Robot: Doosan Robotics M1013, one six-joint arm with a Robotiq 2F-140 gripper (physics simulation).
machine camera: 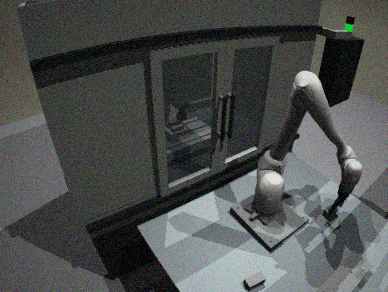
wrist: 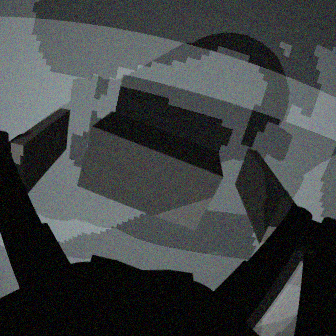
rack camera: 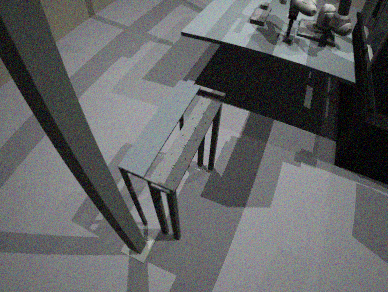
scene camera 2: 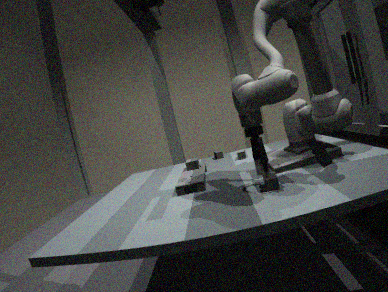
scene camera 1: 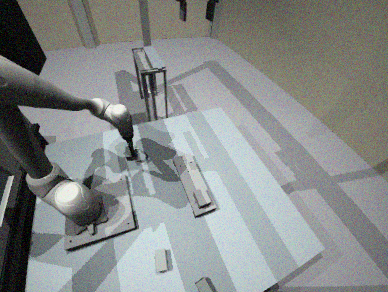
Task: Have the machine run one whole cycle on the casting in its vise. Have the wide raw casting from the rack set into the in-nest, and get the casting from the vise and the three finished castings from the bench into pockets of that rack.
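Frame: origin at the arm's base, x right, y back, z down, level; millimetres.
Where they show: gripper, fingertip midpoint: [machine camera: 334, 211] [wrist: 154, 147] [rack camera: 287, 36] [scene camera 2: 263, 177]; arm's base at its link origin: [machine camera: 262, 209] [rack camera: 322, 29] [scene camera 2: 303, 147] [scene camera 1: 89, 213].
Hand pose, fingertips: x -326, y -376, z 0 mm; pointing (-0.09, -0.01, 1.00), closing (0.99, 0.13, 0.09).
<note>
Each offset is from my fingertips to the centre of the thing. "pt": to the spot under its first point.
My gripper [scene camera 1: 133, 153] [scene camera 2: 262, 175] [machine camera: 332, 214] [wrist: 154, 147] is open, low over the bench. A grey block-shaped casting {dx -5, dy +26, dz +23 mm} [scene camera 2: 270, 185] [wrist: 145, 172] stands between its spread fingers, with a gap on each side in the wrist view. Two more castings {dx +736, dy +107, dz +23 mm} [scene camera 1: 161, 260] {pt dx +941, dy -31, dz -2 mm} [scene camera 1: 205, 284] lie apart on the bench. Another casting {dx +565, dy -246, dz -27 mm} [scene camera 1: 202, 198] [scene camera 2: 192, 164] sits on one end of the long nest plate {dx +427, dy -266, dz +21 mm} [scene camera 1: 183, 172] [scene camera 2: 190, 188]. The rack [scene camera 1: 154, 58] [rack camera: 160, 131] shows no casting that I can make out. The machine's doors {pt dx +700, dy +905, dz -515 mm} [machine camera: 156, 125] are shut; the vise behind the glass is too dark to read.
The arm's base plate [scene camera 1: 122, 200] [machine camera: 272, 241] lies on the bench beside the machine [machine camera: 100, 135]. A stack light {pt dx -957, dy +522, dz -1007 mm} [machine camera: 349, 27] shows green on a dark cabinet [machine camera: 342, 67]. A thick slanting post [rack camera: 75, 125] stands beside the rack, which stands off the bench's edge.
</note>
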